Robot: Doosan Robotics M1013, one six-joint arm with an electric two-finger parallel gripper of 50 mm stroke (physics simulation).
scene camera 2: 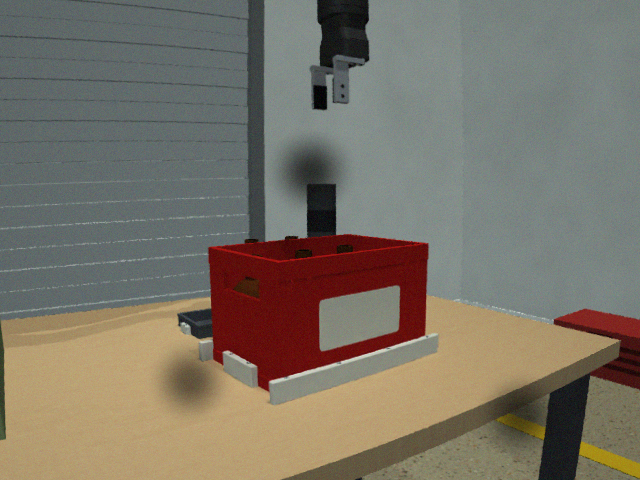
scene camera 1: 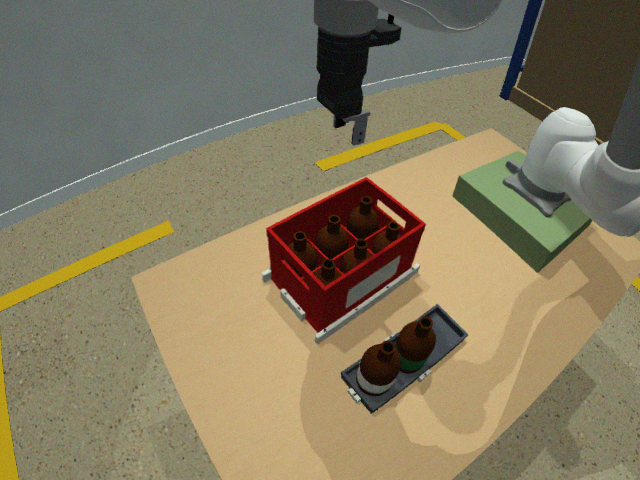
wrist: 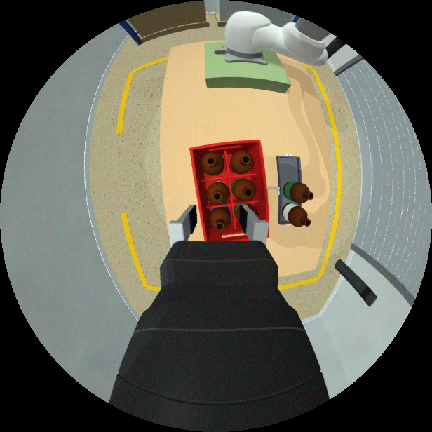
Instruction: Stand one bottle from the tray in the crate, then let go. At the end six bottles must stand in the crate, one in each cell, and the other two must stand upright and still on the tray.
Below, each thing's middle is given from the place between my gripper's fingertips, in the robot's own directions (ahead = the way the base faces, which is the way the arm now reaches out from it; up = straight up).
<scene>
My gripper is now 290 mm above the red crate [scene camera 2: 311, 312] and 30 mm to the right of it. The rest, counted from my hand: dark tray [scene camera 1: 449, 334] 360 mm below, 280 mm to the left, 20 mm ahead.
</scene>
